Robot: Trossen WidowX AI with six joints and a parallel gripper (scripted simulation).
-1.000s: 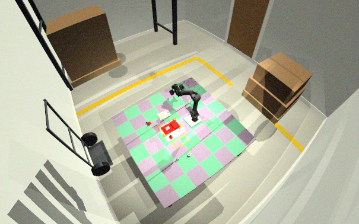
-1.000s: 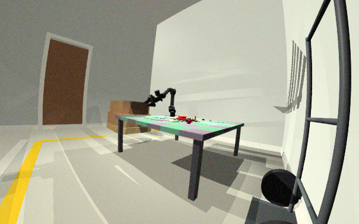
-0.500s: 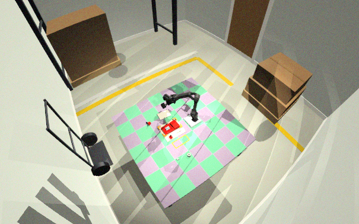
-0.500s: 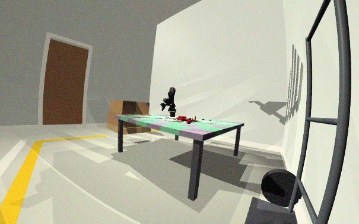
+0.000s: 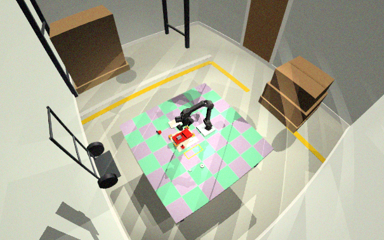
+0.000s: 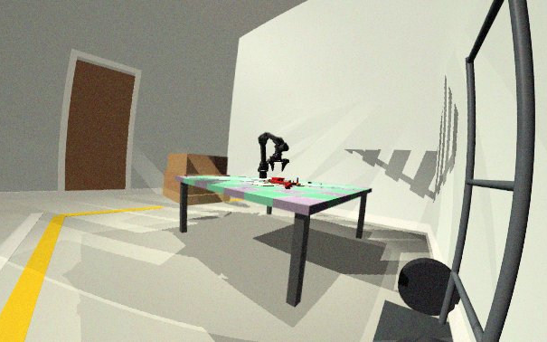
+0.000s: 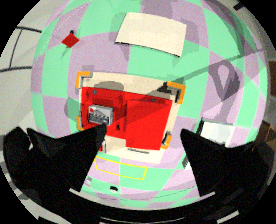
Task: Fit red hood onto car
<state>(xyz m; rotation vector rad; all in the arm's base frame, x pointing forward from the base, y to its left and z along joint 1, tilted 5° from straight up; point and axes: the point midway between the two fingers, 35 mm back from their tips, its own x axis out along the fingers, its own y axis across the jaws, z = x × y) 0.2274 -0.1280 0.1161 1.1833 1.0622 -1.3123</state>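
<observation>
My gripper tip is 20 mm to the right of the red hood and 60 mm above it. From my gripper tip the other things lie so: white plate (20 mm behind, 190 mm to the right, 100 mm below); jig (60 mm ahead, 20 mm to the left, 90 mm below); grey engine block (90 mm ahead, 10 mm to the left, 80 mm below).
</observation>
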